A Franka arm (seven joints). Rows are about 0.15 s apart.
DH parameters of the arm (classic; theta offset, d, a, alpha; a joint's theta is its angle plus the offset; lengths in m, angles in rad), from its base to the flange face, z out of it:
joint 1: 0 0.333 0 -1.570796
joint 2: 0 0 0 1.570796
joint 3: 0 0.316 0.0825 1.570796
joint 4: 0 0 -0.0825 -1.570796
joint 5: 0 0.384 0 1.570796
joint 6: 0 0 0.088 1.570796
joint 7: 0 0.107 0 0
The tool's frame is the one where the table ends.
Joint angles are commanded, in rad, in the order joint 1, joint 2, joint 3, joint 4, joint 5, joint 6, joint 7. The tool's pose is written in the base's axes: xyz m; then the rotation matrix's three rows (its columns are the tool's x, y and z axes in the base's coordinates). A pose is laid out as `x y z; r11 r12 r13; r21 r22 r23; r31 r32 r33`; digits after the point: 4 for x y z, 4 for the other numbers.
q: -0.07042, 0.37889, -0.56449, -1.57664, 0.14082, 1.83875, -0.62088
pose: 0.5551 -0.3406 0.4437; 0.9960 -0.0279 -0.0845; -0.0296 -0.9994 -0.0184; -0.0840 0.0208 -0.9963
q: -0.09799, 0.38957, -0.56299, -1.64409, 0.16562, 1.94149, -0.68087
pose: 0.5442 -0.3588 0.4147; 0.9984 -0.0112 -0.0548; -0.0124 -0.9997 -0.0217; -0.0546 0.0223 -0.9983
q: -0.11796, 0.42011, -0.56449, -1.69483, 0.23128, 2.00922, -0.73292
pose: 0.5357 -0.3701 0.3797; 0.9993 -0.0168 -0.0347; -0.0163 -0.9998 0.0125; -0.0349 -0.0119 -0.9993
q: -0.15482, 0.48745, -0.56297, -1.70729, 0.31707, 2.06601, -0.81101
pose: 0.5287 -0.3897 0.3398; 0.9997 -0.0183 -0.0154; -0.0176 -0.9989 0.0443; -0.0162 -0.0441 -0.9989
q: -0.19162, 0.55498, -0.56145, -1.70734, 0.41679, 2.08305, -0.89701
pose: 0.5188 -0.4063 0.3016; 0.9998 -0.0210 -0.0012; -0.0208 -0.9948 0.1000; -0.0033 -0.0999 -0.9950
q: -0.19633, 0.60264, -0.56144, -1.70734, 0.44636, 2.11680, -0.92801
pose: 0.5182 -0.4107 0.2763; 0.9999 -0.0142 -0.0067; -0.0135 -0.9952 0.0974; -0.0080 -0.0973 -0.9952
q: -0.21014, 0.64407, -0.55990, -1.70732, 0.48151, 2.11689, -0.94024
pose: 0.5115 -0.4156 0.2518; 0.9991 -0.0374 -0.0208; -0.0345 -0.9917 0.1239; -0.0252 -0.1230 -0.9921
